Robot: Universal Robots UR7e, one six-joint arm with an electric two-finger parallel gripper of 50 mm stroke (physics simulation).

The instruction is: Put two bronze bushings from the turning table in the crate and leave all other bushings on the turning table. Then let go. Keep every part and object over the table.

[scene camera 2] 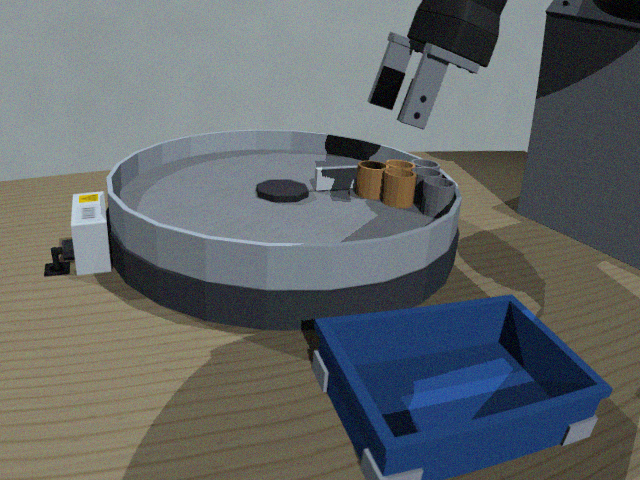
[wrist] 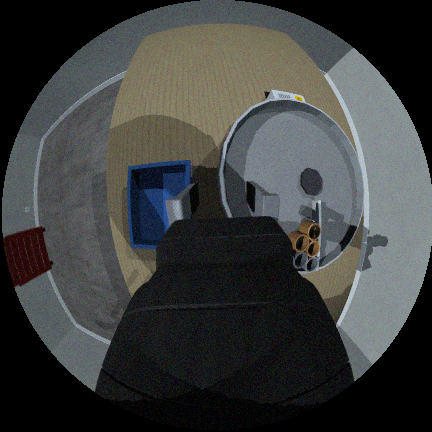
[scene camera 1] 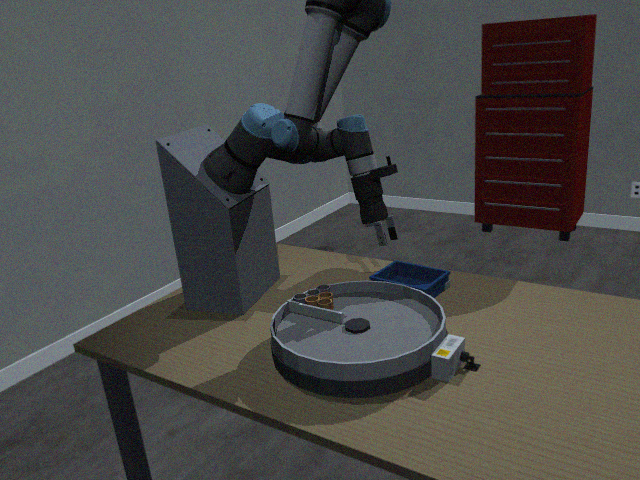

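Pixels of known places: gripper, fingertip midpoint: (scene camera 2: 394, 114) (wrist: 221, 191) (scene camera 1: 389, 242); arm's base at its link origin: (scene camera 1: 226, 175).
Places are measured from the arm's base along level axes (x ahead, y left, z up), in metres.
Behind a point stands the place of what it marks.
Note:
Three bronze bushings stand upright and close together on the turning table (scene camera 1: 392, 315) @[x 0.515, y 0.080, z -0.327 m] (scene camera 2: 222, 217) @[x 0.556, y 0.056, z -0.327 m] (wrist: 280, 145) @[x 0.551, y 0.065, z -0.327 m]; one bronze bushing (scene camera 2: 398, 190) @[x 0.354, y 0.032, z -0.306 m] (wrist: 299, 242) @[x 0.340, y 0.000, z -0.321 m] is nearest the crate, another (scene camera 2: 369, 180) @[x 0.381, y 0.002, z -0.304 m] (wrist: 311, 231) @[x 0.367, y -0.030, z -0.319 m] is next to the divider bar. Three grey bushings stand beside them at the rim; one grey bushing (scene camera 2: 436, 196) (wrist: 300, 261) shows clearly. In the wrist view part of the group is hidden by the gripper body. The blue crate (scene camera 1: 410, 265) @[x 0.352, y 0.381, z -0.334 m] (scene camera 2: 460, 311) @[x 0.367, y 0.253, z -0.334 m] (wrist: 131, 210) @[x 0.379, y 0.384, z -0.336 m] has no bushing showing inside. My gripper (scene camera 1: 387, 238) @[x 0.426, y 0.191, z -0.183 m] (scene camera 2: 397, 116) @[x 0.426, y 0.191, z -0.183 m] (wrist: 221, 191) @[x 0.426, y 0.191, z -0.183 m] is open and empty, high above the table between crate and turning table.
A pale divider bar (scene camera 1: 315, 312) @[x 0.365, y -0.044, z -0.311 m] (scene camera 2: 330, 178) @[x 0.422, y -0.025, z -0.311 m] (wrist: 319, 220) @[x 0.396, y -0.033, z -0.298 m] stands on the turning table against the bushings. A dark hub (scene camera 1: 357, 325) @[x 0.487, y -0.021, z -0.319 m] (scene camera 2: 282, 190) @[x 0.483, y -0.006, z -0.319 m] (wrist: 311, 181) @[x 0.481, y -0.015, z -0.319 m] is at its centre. A white box (scene camera 1: 447, 358) @[x 0.737, y -0.015, z -0.322 m] (scene camera 2: 90, 237) @[x 0.701, y 0.078, z -0.338 m] (wrist: 286, 95) @[x 0.713, y 0.038, z -0.322 m] is fixed outside the raised rim.

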